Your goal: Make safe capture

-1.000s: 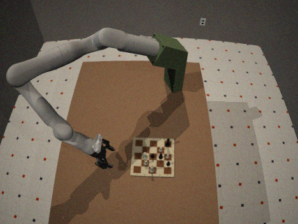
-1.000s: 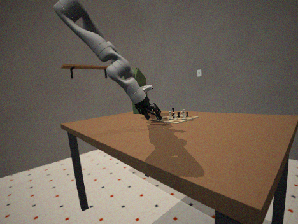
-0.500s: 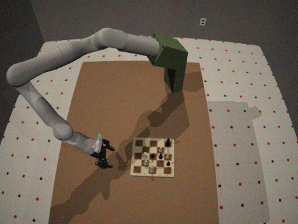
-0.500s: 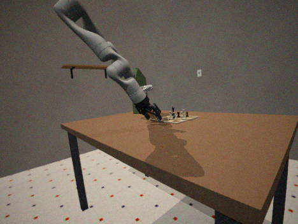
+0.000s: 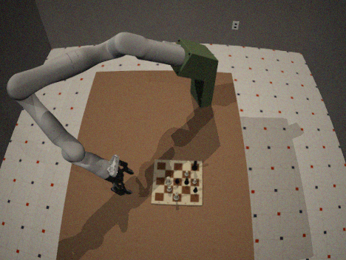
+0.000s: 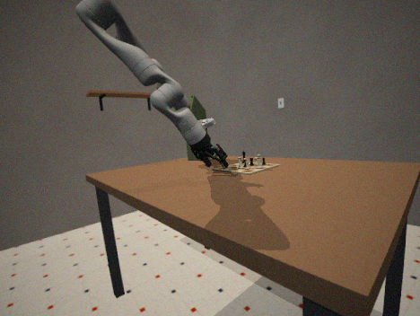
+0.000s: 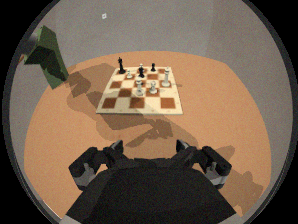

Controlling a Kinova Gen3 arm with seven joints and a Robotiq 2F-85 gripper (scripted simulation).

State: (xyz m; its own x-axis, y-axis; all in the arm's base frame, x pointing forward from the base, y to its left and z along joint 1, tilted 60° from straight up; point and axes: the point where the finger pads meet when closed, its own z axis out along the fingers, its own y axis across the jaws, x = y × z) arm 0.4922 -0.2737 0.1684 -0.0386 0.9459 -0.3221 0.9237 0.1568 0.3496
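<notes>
The tall black piece is 290 mm to the left of my hand, 40 mm behind it and 10 mm below it. Round my hand: chessboard 200 mm to the left, 40 mm below, 10 mm ahead.
</notes>
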